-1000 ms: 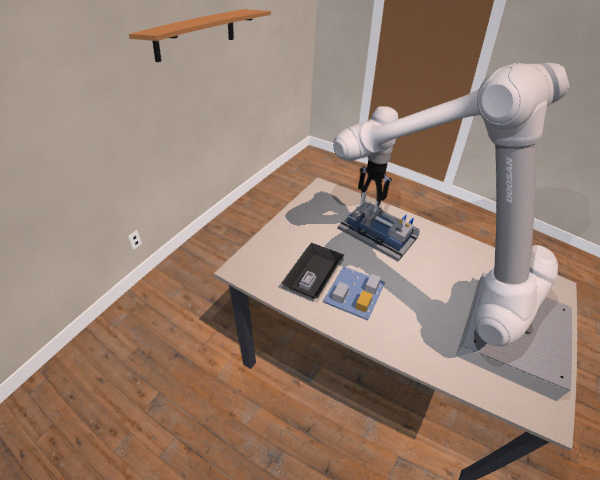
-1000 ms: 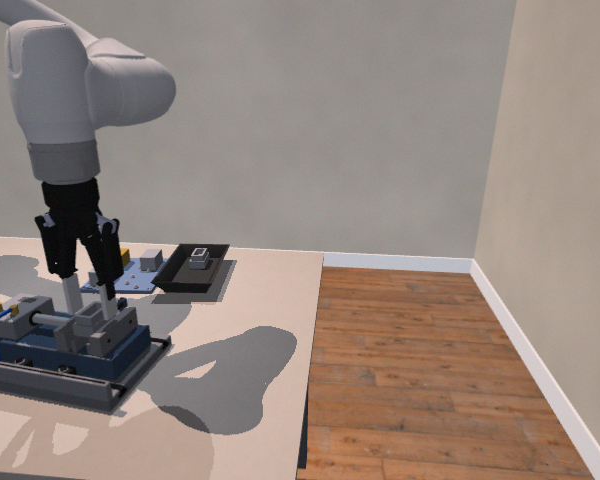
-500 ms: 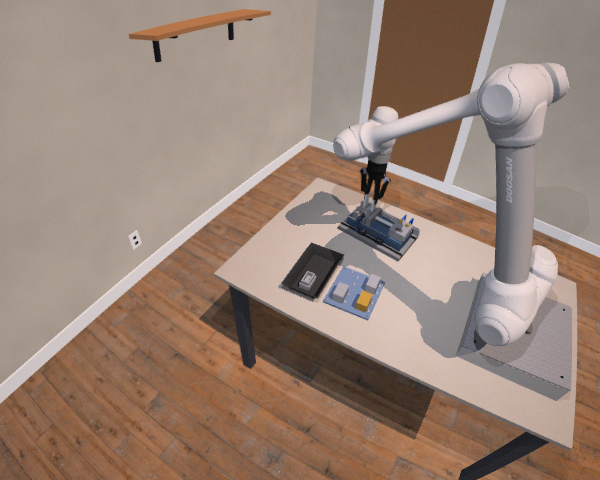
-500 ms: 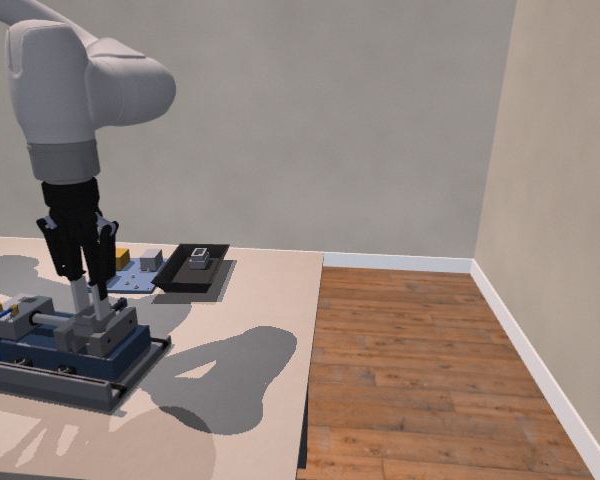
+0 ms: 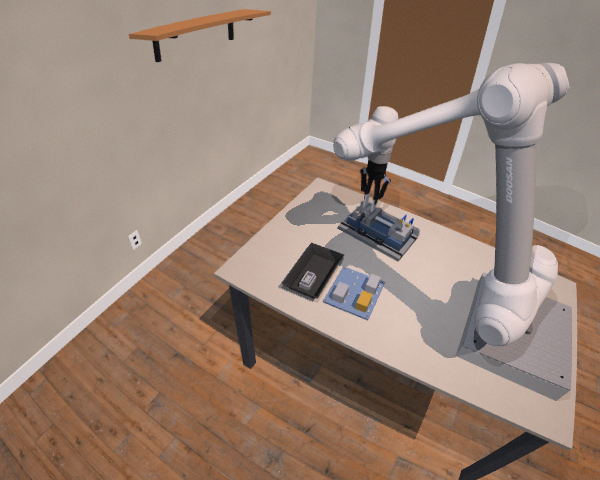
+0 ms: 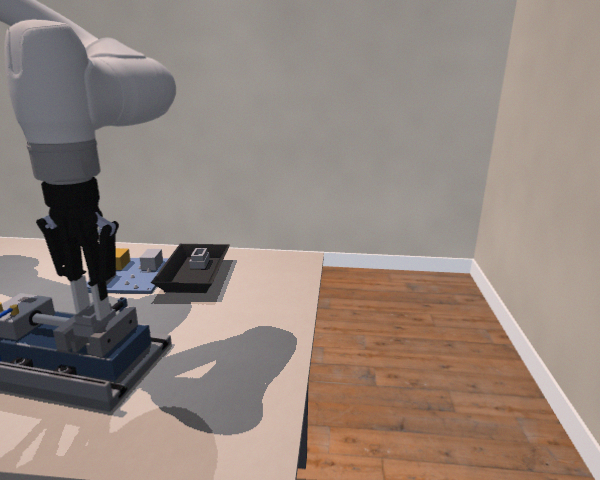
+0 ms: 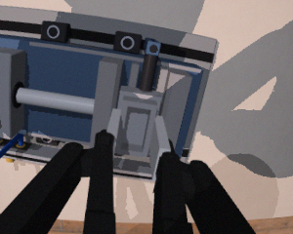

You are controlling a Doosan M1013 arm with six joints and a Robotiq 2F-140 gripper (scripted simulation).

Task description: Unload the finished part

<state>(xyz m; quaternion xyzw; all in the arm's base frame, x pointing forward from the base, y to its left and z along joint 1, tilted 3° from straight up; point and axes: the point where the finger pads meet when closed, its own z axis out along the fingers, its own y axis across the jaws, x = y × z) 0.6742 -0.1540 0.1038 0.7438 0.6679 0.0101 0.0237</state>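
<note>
Now: hand 100 mm above the blue vise, 70 mm past it and 10 mm to the right of it. From my hand the other things lie so: blue fixture plate (350 mm to the left, 130 mm below, 130 mm behind); then yellow block (390 mm to the left, 180 mm behind, 110 mm below).
</note>
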